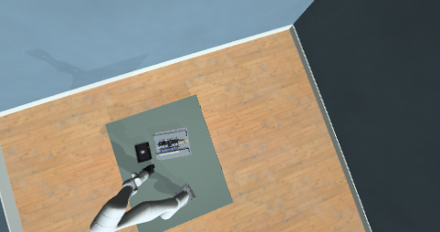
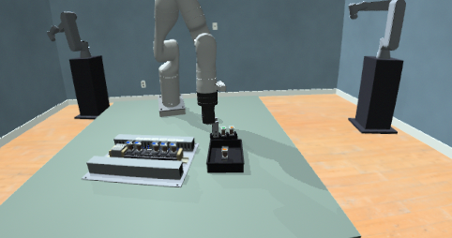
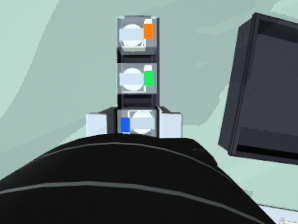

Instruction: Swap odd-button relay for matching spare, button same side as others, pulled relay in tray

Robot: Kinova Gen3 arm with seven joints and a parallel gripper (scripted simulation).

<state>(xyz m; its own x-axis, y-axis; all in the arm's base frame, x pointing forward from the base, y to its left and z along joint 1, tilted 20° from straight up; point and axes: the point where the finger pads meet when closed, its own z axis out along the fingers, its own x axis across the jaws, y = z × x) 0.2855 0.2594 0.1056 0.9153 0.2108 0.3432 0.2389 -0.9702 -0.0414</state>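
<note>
Right now the small black stand is 1 cm behind my hand, 3 cm to the left of it and 3 cm below it. Also, from my hand: black tray: 15 cm ahead, 6 cm to the left, 2 cm below.
</note>
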